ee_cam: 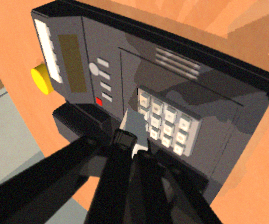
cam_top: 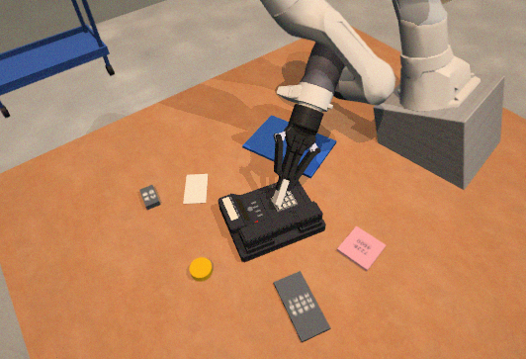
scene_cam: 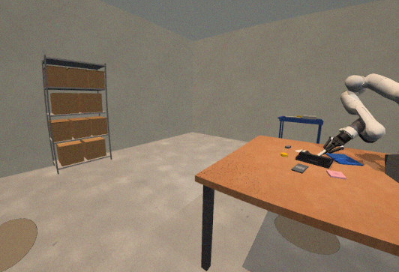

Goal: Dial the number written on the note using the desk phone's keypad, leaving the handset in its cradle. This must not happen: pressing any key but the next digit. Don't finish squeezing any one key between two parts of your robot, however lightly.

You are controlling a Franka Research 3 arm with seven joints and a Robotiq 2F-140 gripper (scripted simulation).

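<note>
The handset is 50 mm ahead of my hand, 70 mm to the left of it and 20 mm below it. Round my hand: yellow disc (260 mm ahead, 30 mm to the left, 50 mm below); cream card (140 mm ahead, 190 mm to the right, 60 mm below); blue pad (160 mm behind, 160 mm to the right, 60 mm below).
</note>
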